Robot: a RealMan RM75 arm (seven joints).
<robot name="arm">
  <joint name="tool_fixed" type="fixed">
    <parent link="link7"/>
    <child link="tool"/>
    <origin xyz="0 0 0"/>
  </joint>
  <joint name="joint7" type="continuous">
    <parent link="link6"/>
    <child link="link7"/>
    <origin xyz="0 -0.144 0" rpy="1.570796 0 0"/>
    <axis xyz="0 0 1"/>
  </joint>
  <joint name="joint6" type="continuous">
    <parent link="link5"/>
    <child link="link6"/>
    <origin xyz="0 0 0" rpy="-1.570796 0 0"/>
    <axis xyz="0 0 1"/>
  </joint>
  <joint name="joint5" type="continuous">
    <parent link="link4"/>
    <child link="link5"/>
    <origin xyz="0 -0.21 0" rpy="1.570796 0 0"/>
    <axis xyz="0 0 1"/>
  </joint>
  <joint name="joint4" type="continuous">
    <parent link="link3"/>
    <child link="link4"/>
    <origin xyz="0 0 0" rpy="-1.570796 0 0"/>
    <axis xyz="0 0 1"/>
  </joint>
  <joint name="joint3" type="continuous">
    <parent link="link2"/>
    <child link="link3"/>
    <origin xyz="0 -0.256 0" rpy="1.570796 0 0"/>
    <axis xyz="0 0 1"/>
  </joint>
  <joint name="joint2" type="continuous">
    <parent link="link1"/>
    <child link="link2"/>
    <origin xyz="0 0 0" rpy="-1.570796 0 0"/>
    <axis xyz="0 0 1"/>
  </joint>
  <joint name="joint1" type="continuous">
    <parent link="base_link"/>
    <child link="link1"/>
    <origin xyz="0 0 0.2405"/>
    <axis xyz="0 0 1"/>
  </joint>
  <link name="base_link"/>
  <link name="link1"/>
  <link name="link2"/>
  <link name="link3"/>
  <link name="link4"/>
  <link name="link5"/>
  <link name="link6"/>
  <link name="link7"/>
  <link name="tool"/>
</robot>
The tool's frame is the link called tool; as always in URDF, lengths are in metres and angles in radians. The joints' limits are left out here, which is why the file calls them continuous.
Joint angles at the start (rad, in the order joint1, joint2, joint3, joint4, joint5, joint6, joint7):
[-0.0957, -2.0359, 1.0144, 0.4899, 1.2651, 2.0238, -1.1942]
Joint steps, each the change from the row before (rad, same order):
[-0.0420, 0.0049, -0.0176, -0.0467, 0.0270, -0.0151, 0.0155]
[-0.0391, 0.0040, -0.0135, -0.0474, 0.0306, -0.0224, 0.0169]
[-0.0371, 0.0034, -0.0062, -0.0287, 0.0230, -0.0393, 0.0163]
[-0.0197, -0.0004, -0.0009, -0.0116, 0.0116, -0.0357, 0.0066]
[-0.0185, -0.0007, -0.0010, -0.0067, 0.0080, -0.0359, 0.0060]
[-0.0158, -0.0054, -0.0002, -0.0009, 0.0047, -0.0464, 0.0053]
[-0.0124, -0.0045, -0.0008, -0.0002, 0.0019, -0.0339, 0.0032]
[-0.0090, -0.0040, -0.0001, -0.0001, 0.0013, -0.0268, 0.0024]
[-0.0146, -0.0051, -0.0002, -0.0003, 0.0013, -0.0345, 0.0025]
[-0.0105, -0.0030, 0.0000, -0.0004, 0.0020, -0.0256, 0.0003]
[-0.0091, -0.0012, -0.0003, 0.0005, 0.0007, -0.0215, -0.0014]
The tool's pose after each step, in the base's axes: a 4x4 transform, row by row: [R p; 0 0 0 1], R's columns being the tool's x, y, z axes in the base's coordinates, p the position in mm. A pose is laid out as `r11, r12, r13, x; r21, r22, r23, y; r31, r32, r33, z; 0, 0, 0, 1`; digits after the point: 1 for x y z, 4 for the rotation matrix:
0.3407, 0.4670, 0.8160, -289.2; 0.2485, -0.8818, 0.4009, 190.4; 0.9067, 0.0662, -0.4165, 26.4; 0, 0, 0, 1
0.3511, 0.4741, 0.8074, -288.8; 0.2673, -0.8772, 0.3988, 198.3; 0.8974, 0.0758, -0.4348, 20.0; 0, 0, 0, 1
0.3763, 0.4811, 0.7918, -287.9; 0.2766, -0.8740, 0.3995, 208.8; 0.8842, 0.0687, -0.4620, 14.1; 0, 0, 0, 1
0.3947, 0.4923, 0.7758, -287.8; 0.2845, -0.8683, 0.4063, 215.8; 0.8737, 0.0604, -0.4828, 9.5; 0, 0, 0, 1
0.4136, 0.5019, 0.7596, -287.5; 0.2875, -0.8636, 0.4141, 223.2; 0.8639, 0.0471, -0.5015, 5.7; 0, 0, 0, 1
0.4330, 0.5171, 0.7383, -287.1; 0.2892, -0.8555, 0.4295, 231.3; 0.8538, 0.0276, -0.5199, 0.6; 0, 0, 0, 1
0.4458, 0.5274, 0.7232, -286.5; 0.2892, -0.8495, 0.4412, 237.6; 0.8471, 0.0125, -0.5313, -2.9; 0, 0, 0, 1
0.4553, 0.5359, 0.7110, -286.0; 0.2900, -0.8443, 0.4506, 242.2; 0.8417, 0.0011, -0.5399, -5.8; 0, 0, 0, 1
0.4678, 0.5443, 0.6963, -284.7; 0.2901, -0.8388, 0.4607, 249.0; 0.8348, -0.0135, -0.5503, -9.5; 0, 0, 0, 1
0.4772, 0.5511, 0.6845, -284.0; 0.2923, -0.8341, 0.4678, 253.9; 0.8287, -0.0232, -0.5591, -12.1; 0, 0, 0, 1
0.4851, 0.5570, 0.6741, -283.6; 0.2936, -0.8299, 0.4745, 258.3; 0.8237, -0.0323, -0.5661, -13.5; 0, 0, 0, 1

